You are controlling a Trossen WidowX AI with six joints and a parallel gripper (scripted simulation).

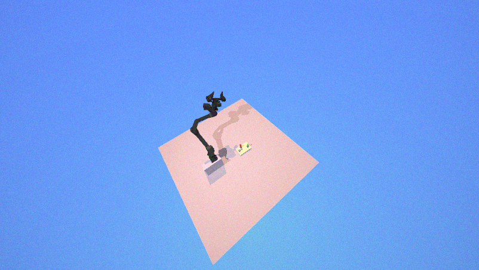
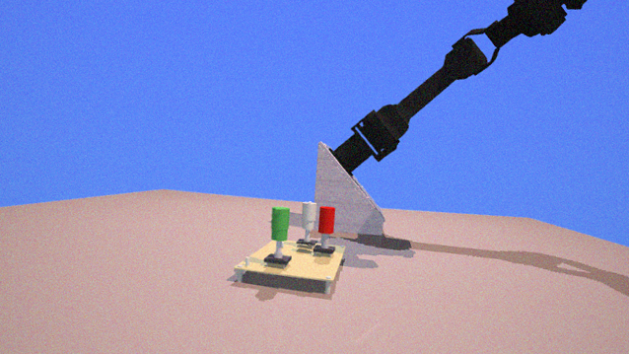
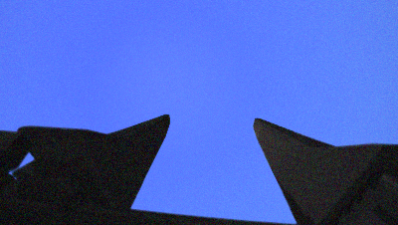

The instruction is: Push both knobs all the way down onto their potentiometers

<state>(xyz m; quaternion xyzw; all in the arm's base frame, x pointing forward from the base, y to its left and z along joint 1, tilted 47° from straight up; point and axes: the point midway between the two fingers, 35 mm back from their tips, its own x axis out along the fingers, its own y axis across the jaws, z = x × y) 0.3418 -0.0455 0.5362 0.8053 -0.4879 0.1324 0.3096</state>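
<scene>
My gripper tip is 30 mm past the white knob, 340 mm to the left of it and 530 mm above it. Also, from my gripper tip: green knob: 80 mm ahead, 350 mm to the right, 530 mm below.
</scene>
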